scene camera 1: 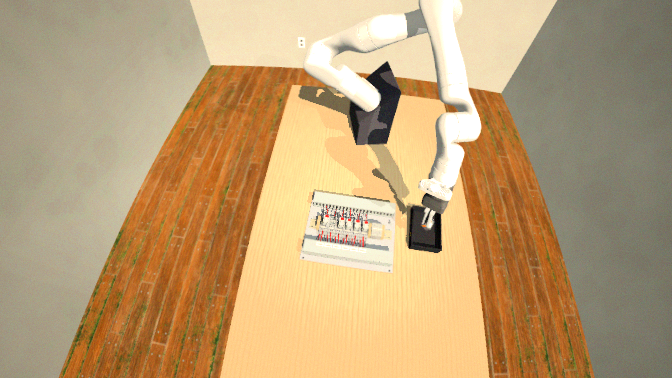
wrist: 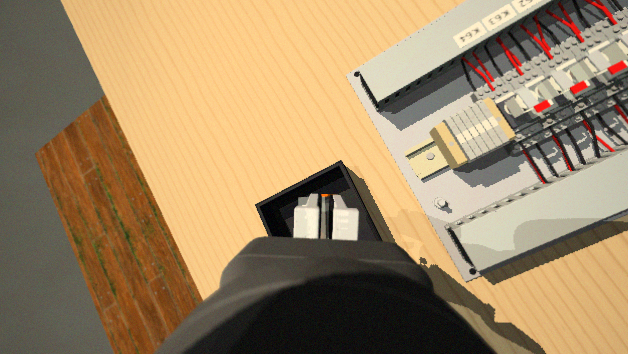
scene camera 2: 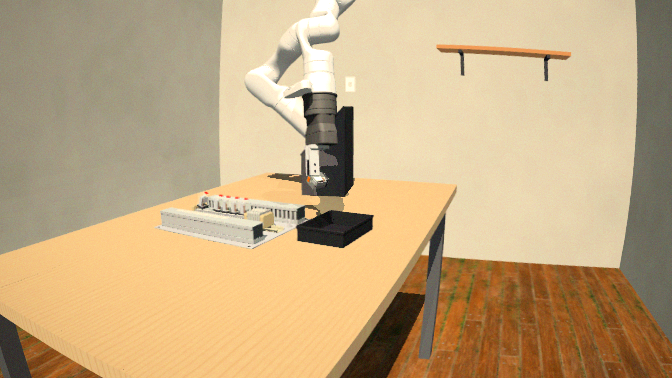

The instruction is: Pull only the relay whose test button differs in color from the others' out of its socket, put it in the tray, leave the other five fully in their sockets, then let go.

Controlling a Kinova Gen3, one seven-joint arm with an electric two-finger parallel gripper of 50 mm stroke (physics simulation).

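Places are measured from the arm's base along level axes (x ahead, y left, z up), in metres.
Where they show: gripper, fingertip midpoint: point(scene camera 1: 426, 222) point(wrist: 325, 209) point(scene camera 2: 312, 175); arm's base, link origin: point(scene camera 1: 371, 101).
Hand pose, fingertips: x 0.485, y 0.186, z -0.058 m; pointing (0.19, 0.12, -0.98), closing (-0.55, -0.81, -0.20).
Note:
Things, the pixels of their top centre, and the offset from my fingertips. "*": a spot on its surface instead. Level surfaces: height alone.
- relay with an orange test button, top centre: point(wrist: 316, 227) point(scene camera 2: 318, 172) dx -0.007, dy +0.010, dz +0.006 m
- black tray, surface spot: point(wrist: 299, 183) point(scene camera 2: 318, 228) point(scene camera 1: 425, 247) * dx +0.045, dy +0.030, dz -0.102 m
- tan terminal block, top centre: point(wrist: 476, 130) point(scene camera 2: 258, 210) point(scene camera 1: 377, 228) dx -0.008, dy -0.144, dz -0.091 m
- wooden table, surface height: dz -0.137 m
My gripper point(scene camera 1: 428, 220) point(scene camera 2: 316, 178) point(wrist: 325, 209) is shut on a relay with an orange test button point(scene camera 2: 308, 179) point(wrist: 325, 195). The fingers hide most of the relay. It hangs above the black tray point(scene camera 1: 425, 250) point(scene camera 2: 320, 237) point(wrist: 299, 183), apart from it; in scene camera 1 it appears over the tray's back half. Several relays with red test buttons point(scene camera 1: 349, 220) point(scene camera 2: 228, 196) point(wrist: 542, 106) stand in a row of sockets on the wired panel point(scene camera 1: 347, 257) point(scene camera 2: 210, 225) point(wrist: 515, 232). A gap shows between the leftmost relay and the others in scene camera 1.
The panel lies left of the tray in scene camera 1. A tan terminal block point(scene camera 1: 376, 230) point(scene camera 2: 259, 218) point(wrist: 472, 131) sits at the row's tray-side end. A tall dark stand point(scene camera 1: 372, 120) point(scene camera 2: 346, 150) at the arm's base stands farther back on the wooden table point(scene camera 1: 350, 320) point(scene camera 2: 190, 300).

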